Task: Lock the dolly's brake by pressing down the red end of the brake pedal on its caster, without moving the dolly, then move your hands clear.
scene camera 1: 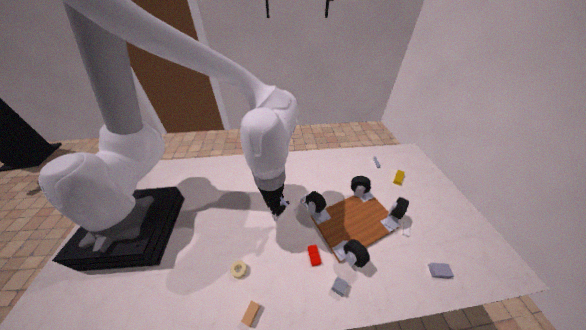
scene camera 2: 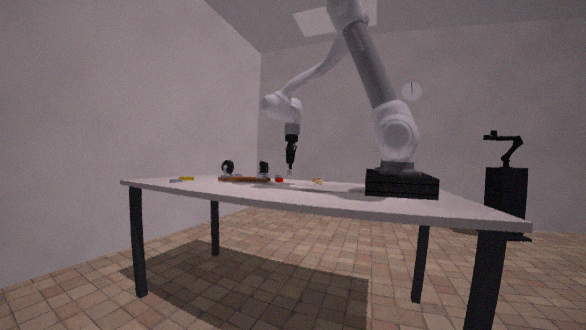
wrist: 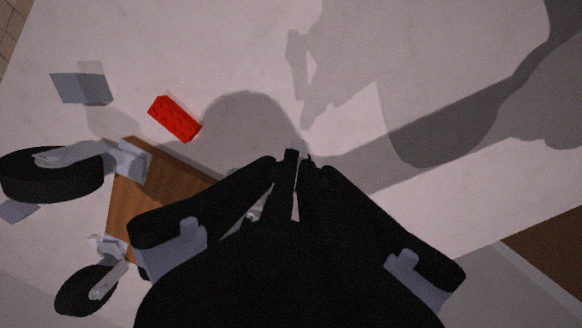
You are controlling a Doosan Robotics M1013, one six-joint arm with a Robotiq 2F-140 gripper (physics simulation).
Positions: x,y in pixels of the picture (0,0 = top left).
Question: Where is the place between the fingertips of my gripper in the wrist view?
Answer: At 296,149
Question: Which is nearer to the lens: the dolly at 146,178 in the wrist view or the red brick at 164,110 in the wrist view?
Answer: The red brick.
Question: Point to a dolly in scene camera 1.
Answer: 349,226
